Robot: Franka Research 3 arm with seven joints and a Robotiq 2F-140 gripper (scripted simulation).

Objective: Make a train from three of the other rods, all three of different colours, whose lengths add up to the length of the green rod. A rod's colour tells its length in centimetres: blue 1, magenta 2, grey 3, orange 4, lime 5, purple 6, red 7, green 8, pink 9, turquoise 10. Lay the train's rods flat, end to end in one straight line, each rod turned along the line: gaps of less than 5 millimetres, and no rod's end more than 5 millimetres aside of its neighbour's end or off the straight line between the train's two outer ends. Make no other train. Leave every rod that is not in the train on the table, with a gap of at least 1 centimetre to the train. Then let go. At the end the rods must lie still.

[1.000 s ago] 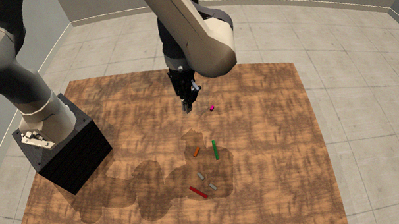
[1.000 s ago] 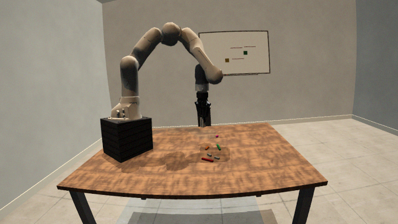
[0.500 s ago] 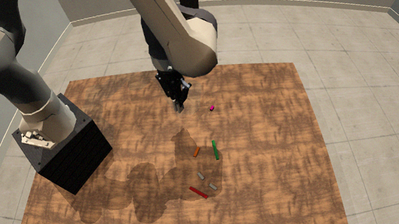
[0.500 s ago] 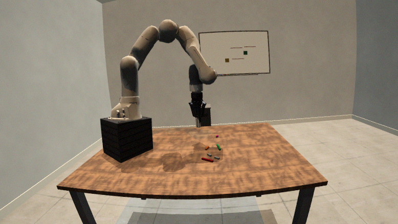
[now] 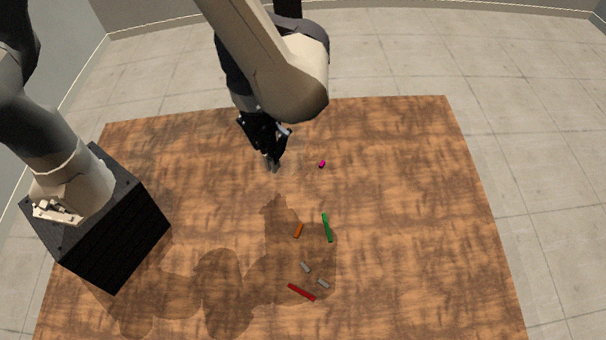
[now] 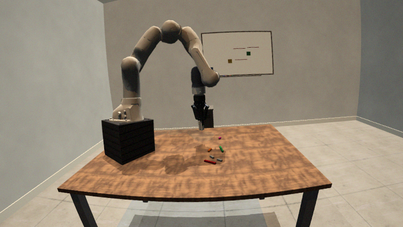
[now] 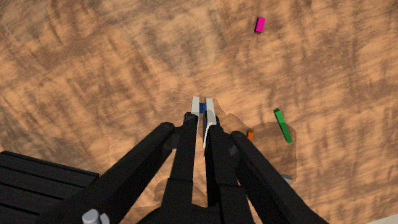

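Right now the orange rod is 4 cm ahead of my hand, 14 cm to the right of it and 12 cm below it. Also, from my hand: magenta rod: 12 cm ahead, 6 cm to the left, 12 cm below; then green rod: 12 cm ahead, 13 cm to the right, 12 cm below; then blue rod: 3 cm below.
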